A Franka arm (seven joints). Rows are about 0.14 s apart.
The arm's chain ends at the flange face. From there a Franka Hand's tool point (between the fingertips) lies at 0.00 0.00 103.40 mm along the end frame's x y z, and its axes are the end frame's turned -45 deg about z.
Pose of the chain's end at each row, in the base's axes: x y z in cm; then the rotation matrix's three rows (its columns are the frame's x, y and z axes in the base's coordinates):
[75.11, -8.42, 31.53], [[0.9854, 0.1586, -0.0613], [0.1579, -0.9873, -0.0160], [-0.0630, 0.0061, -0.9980]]
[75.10, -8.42, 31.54], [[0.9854, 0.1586, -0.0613], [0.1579, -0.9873, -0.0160], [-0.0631, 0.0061, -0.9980]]
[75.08, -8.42, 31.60], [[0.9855, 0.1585, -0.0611], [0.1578, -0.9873, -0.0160], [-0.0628, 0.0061, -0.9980]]
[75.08, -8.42, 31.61], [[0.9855, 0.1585, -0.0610], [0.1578, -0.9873, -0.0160], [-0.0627, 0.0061, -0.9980]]
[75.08, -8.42, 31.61], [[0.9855, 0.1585, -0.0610], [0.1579, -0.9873, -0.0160], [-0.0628, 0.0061, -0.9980]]
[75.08, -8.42, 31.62], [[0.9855, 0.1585, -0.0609], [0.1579, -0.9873, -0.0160], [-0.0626, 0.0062, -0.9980]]
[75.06, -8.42, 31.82], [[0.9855, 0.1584, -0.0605], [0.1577, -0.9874, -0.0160], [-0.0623, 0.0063, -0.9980]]
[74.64, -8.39, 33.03], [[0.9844, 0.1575, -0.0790], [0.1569, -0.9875, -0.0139], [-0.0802, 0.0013, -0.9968]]
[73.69, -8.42, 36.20], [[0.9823, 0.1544, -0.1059], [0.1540, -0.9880, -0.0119], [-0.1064, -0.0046, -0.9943]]
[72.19, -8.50, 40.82], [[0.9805, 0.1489, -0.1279], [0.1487, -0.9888, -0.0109], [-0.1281, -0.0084, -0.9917]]
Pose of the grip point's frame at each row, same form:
[74.48, -8.59, 21.21], [[0.5846, 0.8089, -0.0613], [0.8098, -0.5865, -0.0160], [-0.0489, -0.0402, -0.9980]]
[74.47, -8.59, 21.22], [[0.5846, 0.8089, -0.0613], [0.8098, -0.5865, -0.0160], [-0.0489, -0.0403, -0.9980]]
[74.45, -8.59, 21.28], [[0.5848, 0.8089, -0.0611], [0.8097, -0.5865, -0.0160], [-0.0487, -0.0401, -0.9980]]
[74.45, -8.59, 21.29], [[0.5848, 0.8089, -0.0610], [0.8097, -0.5865, -0.0160], [-0.0486, -0.0400, -0.9980]]
[74.45, -8.59, 21.29], [[0.5848, 0.8089, -0.0610], [0.8098, -0.5865, -0.0160], [-0.0487, -0.0401, -0.9980]]
[74.45, -8.59, 21.30], [[0.5848, 0.8089, -0.0609], [0.8098, -0.5865, -0.0160], [-0.0486, -0.0399, -0.9980]]
[74.43, -8.59, 21.50], [[0.5848, 0.8089, -0.0605], [0.8097, -0.5867, -0.0160], [-0.0485, -0.0396, -0.9980]]
[73.82, -8.53, 22.72], [[0.5847, 0.8074, -0.0790], [0.8092, -0.5873, -0.0139], [-0.0576, -0.0558, -0.9968]]
[72.59, -8.54, 25.92], [[0.5854, 0.8038, -0.1059], [0.8075, -0.5897, -0.0119], [-0.0720, -0.0785, -0.9943]]
[70.87, -8.61, 30.57], [[0.5880, 0.7986, -0.1279], [0.8043, -0.5940, -0.0109], [-0.0846, -0.0965, -0.9917]]

